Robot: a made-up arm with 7 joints. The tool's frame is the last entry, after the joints. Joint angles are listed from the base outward. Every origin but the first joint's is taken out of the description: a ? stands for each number. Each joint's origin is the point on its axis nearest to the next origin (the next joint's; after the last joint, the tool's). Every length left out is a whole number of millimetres.
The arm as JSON. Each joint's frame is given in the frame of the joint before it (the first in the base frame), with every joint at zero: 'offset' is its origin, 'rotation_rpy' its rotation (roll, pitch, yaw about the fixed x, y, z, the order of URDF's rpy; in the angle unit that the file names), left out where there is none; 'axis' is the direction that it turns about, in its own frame. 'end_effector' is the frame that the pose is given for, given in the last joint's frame.
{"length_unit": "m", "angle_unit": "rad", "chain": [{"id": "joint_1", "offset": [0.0, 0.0, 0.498], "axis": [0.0, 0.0, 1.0]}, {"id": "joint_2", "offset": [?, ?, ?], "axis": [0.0, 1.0, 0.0]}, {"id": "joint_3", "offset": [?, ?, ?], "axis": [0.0, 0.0, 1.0]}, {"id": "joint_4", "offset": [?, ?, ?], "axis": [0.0, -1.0, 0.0]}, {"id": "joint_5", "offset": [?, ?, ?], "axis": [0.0, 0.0, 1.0]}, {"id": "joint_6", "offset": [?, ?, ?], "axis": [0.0, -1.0, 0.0]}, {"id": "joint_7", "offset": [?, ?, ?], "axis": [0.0, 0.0, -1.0]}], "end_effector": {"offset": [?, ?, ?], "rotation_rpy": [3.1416, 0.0, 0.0]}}
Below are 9 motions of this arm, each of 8 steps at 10 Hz.
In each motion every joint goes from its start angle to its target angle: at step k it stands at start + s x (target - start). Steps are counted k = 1, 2, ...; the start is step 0. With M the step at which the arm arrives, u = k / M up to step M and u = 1 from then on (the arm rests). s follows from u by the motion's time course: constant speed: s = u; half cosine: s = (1 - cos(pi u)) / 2; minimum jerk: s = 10 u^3 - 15 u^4 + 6 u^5.
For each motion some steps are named. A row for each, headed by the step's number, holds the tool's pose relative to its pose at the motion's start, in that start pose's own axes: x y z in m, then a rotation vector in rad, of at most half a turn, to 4 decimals.
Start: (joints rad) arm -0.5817 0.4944 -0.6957 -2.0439 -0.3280 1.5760 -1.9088
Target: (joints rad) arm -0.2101 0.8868 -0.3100 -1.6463 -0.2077 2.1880 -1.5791
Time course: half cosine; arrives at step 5
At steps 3, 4, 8:
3: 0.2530 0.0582 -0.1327 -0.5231 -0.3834 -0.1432
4: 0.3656 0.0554 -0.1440 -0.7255 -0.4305 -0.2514
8: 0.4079 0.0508 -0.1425 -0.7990 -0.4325 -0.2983

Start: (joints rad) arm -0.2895 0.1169 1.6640 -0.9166 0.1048 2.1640 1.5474
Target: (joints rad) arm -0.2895 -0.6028 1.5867 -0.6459 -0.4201 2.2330 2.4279
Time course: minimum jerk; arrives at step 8
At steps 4, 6, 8:
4: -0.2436 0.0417 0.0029 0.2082 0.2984 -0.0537
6: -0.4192 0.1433 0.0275 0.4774 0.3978 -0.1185
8: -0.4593 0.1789 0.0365 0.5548 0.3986 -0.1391

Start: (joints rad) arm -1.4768 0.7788 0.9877 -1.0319 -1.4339 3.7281 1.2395
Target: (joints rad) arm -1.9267 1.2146 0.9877 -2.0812 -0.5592 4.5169 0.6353
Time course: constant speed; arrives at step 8
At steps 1, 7, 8:
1: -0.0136 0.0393 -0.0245 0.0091 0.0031 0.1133
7: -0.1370 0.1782 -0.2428 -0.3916 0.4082 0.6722
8: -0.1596 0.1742 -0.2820 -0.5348 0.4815 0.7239

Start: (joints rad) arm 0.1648 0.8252 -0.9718 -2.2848 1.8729 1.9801 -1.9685
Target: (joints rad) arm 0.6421 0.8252 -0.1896 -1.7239 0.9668 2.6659 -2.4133
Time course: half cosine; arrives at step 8
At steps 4, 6, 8:
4: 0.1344 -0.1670 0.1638 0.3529 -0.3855 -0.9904
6: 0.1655 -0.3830 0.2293 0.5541 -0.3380 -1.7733
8: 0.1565 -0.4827 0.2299 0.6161 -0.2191 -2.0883

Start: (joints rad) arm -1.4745 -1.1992 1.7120 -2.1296 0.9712 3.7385 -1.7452
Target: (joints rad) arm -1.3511 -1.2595 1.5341 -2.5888 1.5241 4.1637 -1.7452
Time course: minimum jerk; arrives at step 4
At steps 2, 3, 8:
2: -0.0538 -0.0233 -0.0493 -0.1388 -0.3630 0.0980
3: -0.0822 -0.0415 -0.0960 -0.2703 -0.6782 0.1351
8: -0.0872 -0.0463 -0.1084 -0.3064 -0.7636 0.1386

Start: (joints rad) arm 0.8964 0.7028 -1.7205 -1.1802 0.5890 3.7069 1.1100
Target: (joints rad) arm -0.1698 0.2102 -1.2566 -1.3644 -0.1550 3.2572 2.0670
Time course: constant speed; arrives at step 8
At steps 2, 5, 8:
2: 0.0509 0.0897 0.0543 -0.2694 0.0435 0.0265
5: 0.1677 0.1981 0.0860 -0.6211 0.2536 0.1177
8: 0.3013 0.2508 0.0650 -0.8462 0.5982 0.2255

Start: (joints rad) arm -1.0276 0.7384 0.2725 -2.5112 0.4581 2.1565 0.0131
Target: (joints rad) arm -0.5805 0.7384 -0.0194 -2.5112 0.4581 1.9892 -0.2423
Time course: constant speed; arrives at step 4
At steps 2, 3, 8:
2: 0.0002 -0.0160 0.0248 -0.1413 -0.0700 -0.0869
3: -0.0014 -0.0230 0.0356 -0.2073 -0.1037 -0.1285
8: -0.0040 -0.0298 0.0455 -0.2703 -0.1364 -0.1692

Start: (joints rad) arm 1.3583 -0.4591 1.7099 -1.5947 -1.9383 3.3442 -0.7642
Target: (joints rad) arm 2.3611 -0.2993 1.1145 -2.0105 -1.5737 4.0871 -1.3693
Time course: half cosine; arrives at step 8
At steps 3, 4, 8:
3: -0.0093 0.0247 -0.0845 -0.2960 0.1521 -0.0563
4: -0.0166 0.0261 -0.1329 -0.5030 0.2224 -0.0860
8: -0.0357 -0.0113 -0.2258 -1.0980 0.3076 -0.1189

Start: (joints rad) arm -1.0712 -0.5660 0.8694 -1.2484 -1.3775 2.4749 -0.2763
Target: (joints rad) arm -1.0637 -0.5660 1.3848 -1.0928 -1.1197 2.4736 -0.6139
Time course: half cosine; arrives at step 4
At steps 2, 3, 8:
2: 0.0282 0.0457 -0.0870 0.0274 0.2831 0.0152
3: 0.0296 0.0778 -0.1483 0.0380 0.4906 0.0245
8: 0.0259 0.0908 -0.1726 0.0400 0.5780 0.0284

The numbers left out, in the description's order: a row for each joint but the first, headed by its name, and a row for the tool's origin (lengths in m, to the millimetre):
joint_2: 0.0 0.0 0.0
joint_3: 0.0 0.0 0.316
joint_4: 0.053 0.0 0.0
joint_5: -0.053 0.0 0.248
joint_6: 0.0 0.0 0.0
joint_7: 0.138 0.0 0.0
tool: 0.0 0.0 0.0

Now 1 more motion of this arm.
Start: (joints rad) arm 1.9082 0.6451 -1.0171 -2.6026 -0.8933 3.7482 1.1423
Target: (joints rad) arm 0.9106 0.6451 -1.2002 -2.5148 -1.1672 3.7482 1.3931
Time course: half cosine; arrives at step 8
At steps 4, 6, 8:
4: 0.0372 0.1761 0.0058 -0.2646 0.0266 0.4750
6: 0.0126 0.2988 -0.0182 -0.4591 0.0416 0.8090
8: -0.0092 0.3441 -0.0343 -0.5413 0.0462 0.9472

